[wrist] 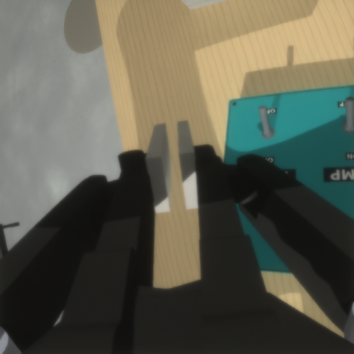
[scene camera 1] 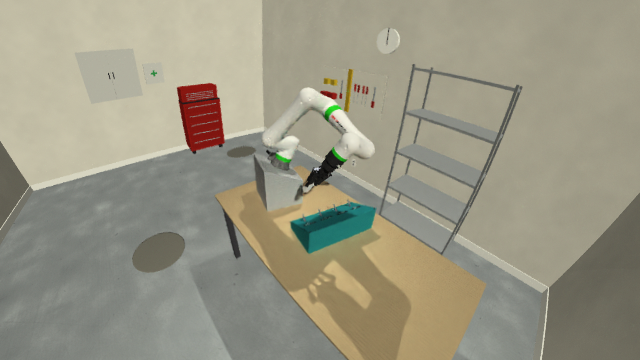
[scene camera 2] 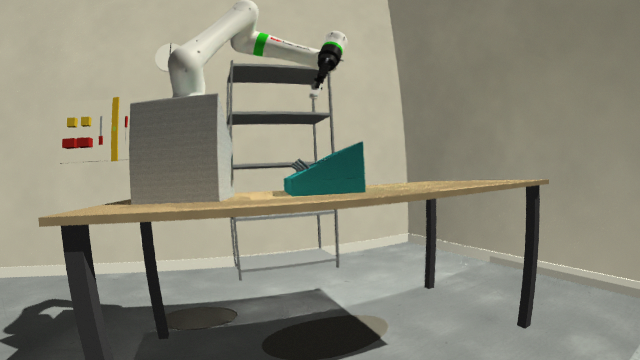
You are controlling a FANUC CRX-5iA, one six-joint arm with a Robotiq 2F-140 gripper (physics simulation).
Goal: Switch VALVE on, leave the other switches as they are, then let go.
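Frame: origin at the arm's base, x ahead, y left, z up, level; millimetres.
Seen in the pictures: gripper, fingertip midpoint: [scene camera 1: 304,190] [scene camera 2: 313,96]; arm's base, origin of the base link: [scene camera 1: 279,165] [scene camera 2: 181,129].
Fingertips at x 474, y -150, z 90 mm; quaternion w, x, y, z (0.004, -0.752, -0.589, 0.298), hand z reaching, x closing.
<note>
Offsets run from my fingertips to a thing's middle. Level surfaces: height alone.
The teal switch console @(dz -289, dx +89, dy +187 mm) [scene camera 1: 342,233] [scene camera 2: 335,175] [wrist: 305,125] has a sloped top with a row of small grey levers. The VALVE lever @(dz -240, dx -37, dy +31 mm) [scene camera 1: 305,220] [wrist: 266,122] is at its left end in scene camera 1 and leans toward its OFF mark in the wrist view; its name plate is mostly hidden behind the gripper. The PUMP lever [wrist: 349,115] beside it also leans toward OFF. My gripper [scene camera 1: 306,189] [scene camera 2: 314,93] [wrist: 173,142] is shut and empty, with a narrow gap between its pads. It hangs well above the console's height, apart from the levers.
The console stands on the wooden table @(dz -352 mm) [scene camera 1: 440,285] [scene camera 2: 450,188] [wrist: 215,65]. The grey pedestal [scene camera 1: 280,187] [scene camera 2: 175,150] bearing the arm stands close to the gripper in scene camera 1. A shelf rack [scene camera 1: 470,200] stands behind the table, and a red tool cabinet [scene camera 1: 202,122] by the far wall.
</note>
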